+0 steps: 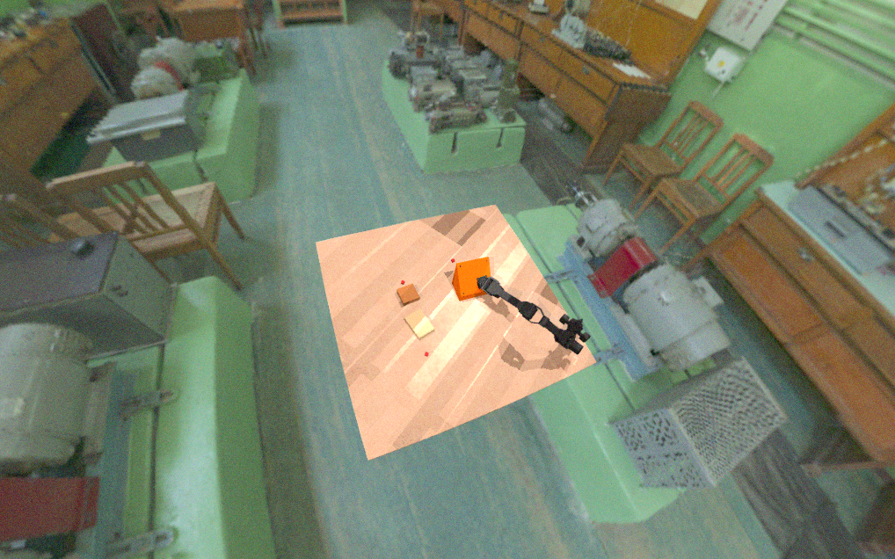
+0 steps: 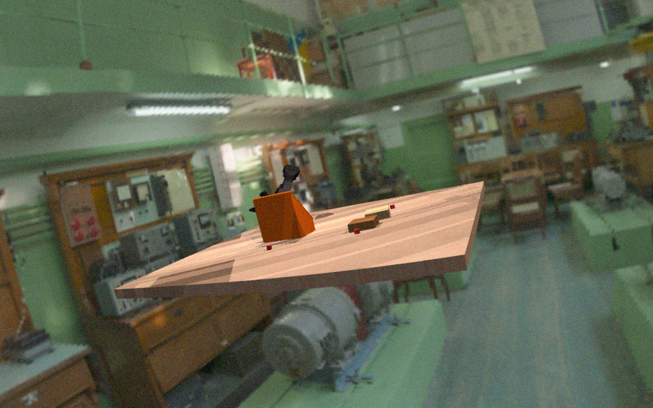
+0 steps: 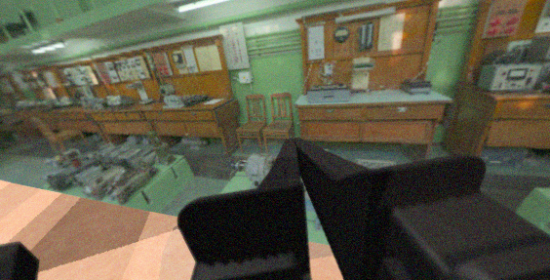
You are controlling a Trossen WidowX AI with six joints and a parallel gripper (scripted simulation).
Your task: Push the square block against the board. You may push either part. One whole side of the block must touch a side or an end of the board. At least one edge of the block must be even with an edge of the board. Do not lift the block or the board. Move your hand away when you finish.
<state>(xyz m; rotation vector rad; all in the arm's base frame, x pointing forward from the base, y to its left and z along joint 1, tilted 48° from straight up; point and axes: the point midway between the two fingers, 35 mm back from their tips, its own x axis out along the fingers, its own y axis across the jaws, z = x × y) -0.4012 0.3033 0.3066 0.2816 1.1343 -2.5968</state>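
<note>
Right now the tan board is 850 mm ahead of my gripper tip, 330 mm to the right of it and 90 mm below it. From my gripper tip the other things lie so: brown square block (840 mm ahead, 520 mm to the right, 90 mm below).
</note>
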